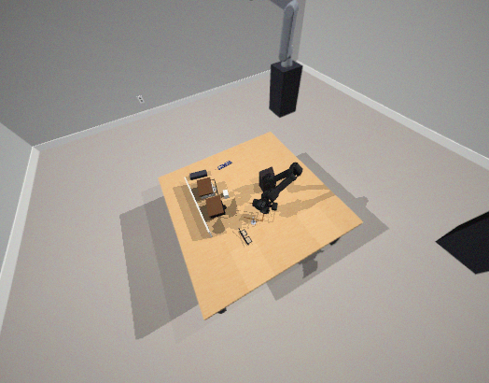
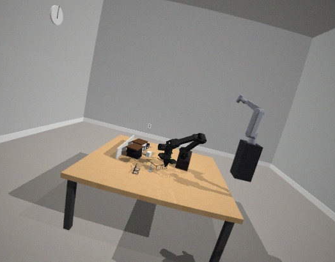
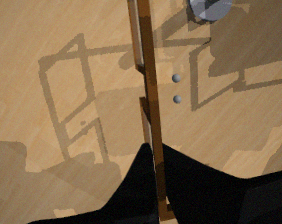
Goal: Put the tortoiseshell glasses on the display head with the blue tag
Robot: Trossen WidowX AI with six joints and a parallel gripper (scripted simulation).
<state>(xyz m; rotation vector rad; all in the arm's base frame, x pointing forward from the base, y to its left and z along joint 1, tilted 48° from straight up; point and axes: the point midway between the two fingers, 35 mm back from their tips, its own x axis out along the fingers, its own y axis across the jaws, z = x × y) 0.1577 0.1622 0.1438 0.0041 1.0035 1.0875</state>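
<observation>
Right now the white block is 20 cm ahead of my gripper tip, 32 cm to the right of it and 3 cm below it. The rest, counted from my gripper tip: dark case (33 cm ahead, 67 cm to the right, 4 cm below); then white back panel (46 cm ahead, 33 cm to the right); then small grey stand (12 cm ahead, 2 cm to the left, 4 cm below).
</observation>
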